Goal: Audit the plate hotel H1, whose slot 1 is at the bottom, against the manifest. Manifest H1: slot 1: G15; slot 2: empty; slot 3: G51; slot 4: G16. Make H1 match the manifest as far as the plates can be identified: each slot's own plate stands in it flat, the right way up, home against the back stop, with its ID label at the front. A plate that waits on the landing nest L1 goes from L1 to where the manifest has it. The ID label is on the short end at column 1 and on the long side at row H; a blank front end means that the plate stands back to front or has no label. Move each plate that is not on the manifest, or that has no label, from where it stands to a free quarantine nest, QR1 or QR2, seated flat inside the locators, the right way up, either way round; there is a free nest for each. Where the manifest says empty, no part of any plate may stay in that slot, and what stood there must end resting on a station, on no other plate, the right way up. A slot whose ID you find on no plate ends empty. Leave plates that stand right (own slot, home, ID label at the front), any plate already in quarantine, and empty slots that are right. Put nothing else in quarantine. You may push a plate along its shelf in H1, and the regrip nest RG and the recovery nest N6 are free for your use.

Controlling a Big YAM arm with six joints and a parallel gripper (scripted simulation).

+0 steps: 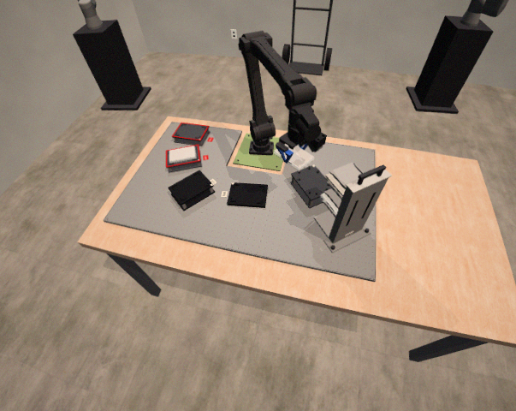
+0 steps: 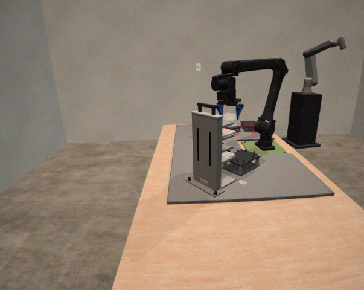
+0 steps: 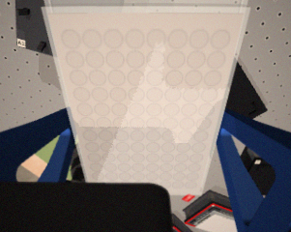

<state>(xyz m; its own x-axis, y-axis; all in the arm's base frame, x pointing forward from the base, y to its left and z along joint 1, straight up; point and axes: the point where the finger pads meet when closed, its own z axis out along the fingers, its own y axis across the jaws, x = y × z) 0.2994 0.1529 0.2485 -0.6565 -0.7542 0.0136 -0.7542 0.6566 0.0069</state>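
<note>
Right now the dark raised RG nest is 4 cm behind my hand, 9 cm to the left of it and 19 cm below it. Also, from my hand: black N6 nest: 1 cm ahead, 18 cm to the right, 24 cm below; then white plate labelled G51: 11 cm ahead, 18 cm to the left, 2 cm below; then H1 tag: 1 cm ahead, 24 cm to the left, 24 cm below.
</note>
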